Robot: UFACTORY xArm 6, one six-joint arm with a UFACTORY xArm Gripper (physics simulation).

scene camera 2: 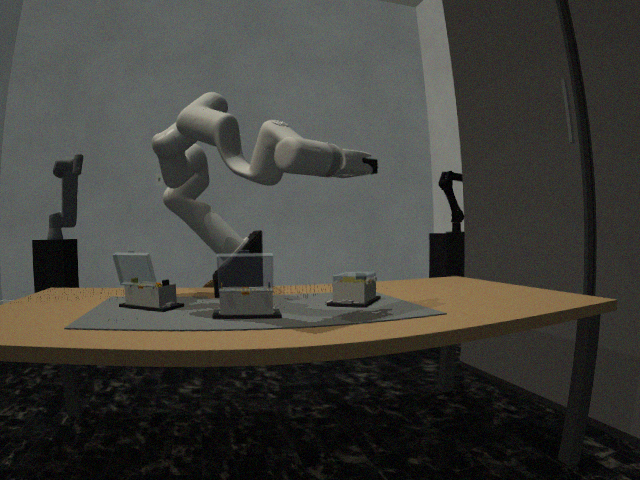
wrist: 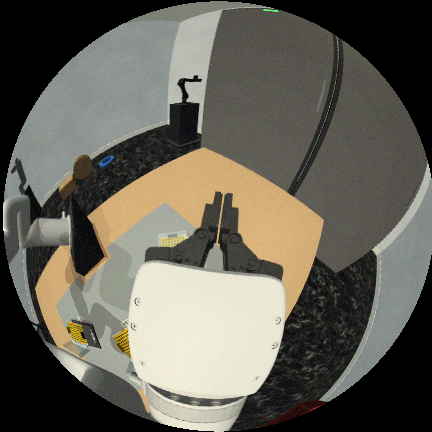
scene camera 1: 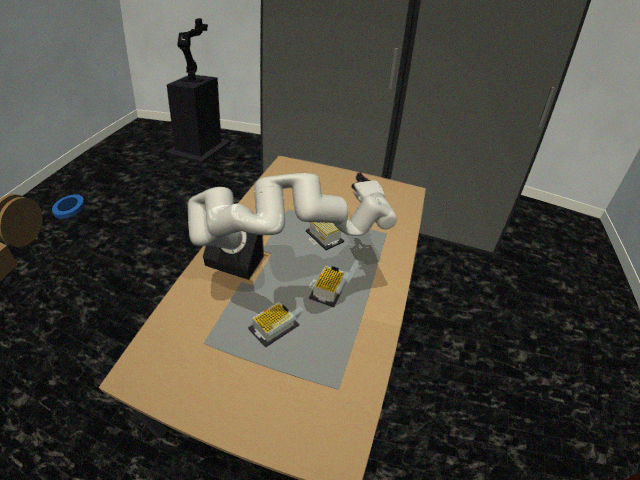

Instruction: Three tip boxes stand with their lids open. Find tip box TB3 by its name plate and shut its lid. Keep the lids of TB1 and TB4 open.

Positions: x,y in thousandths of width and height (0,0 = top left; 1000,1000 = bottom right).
Note:
I see my gripper (scene camera 2: 585,349), a grey mat (scene camera 2: 484,647), a tip box (scene camera 2: 402,636), a tip box (scene camera 2: 252,624) and a tip box (scene camera 2: 540,614).
My gripper is seen too in the wrist view (wrist: 515,466). The grey mat also shows in the wrist view (wrist: 240,696).

